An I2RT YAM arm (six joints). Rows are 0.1 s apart.
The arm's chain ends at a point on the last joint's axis. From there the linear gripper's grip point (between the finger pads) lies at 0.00 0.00 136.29 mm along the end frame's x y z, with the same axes.
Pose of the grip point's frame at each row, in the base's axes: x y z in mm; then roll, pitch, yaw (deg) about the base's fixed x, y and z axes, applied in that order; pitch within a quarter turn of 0, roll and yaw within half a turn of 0:
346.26 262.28 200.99 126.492 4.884 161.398
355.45 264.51 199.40 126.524 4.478 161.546
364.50 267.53 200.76 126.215 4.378 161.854
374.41 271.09 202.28 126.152 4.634 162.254
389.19 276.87 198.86 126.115 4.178 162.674
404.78 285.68 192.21 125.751 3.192 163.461
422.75 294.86 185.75 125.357 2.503 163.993
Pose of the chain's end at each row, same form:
304.77 160.64 281.75 126.492 4.884 161.398
314.77 162.62 280.27 126.524 4.478 161.546
324.41 164.95 281.05 126.215 4.378 161.854
334.68 168.26 282.42 126.152 4.634 162.254
350.81 173.51 278.98 126.115 4.178 162.674
369.04 180.91 271.72 125.751 3.192 163.461
388.79 188.97 264.54 125.357 2.503 163.993

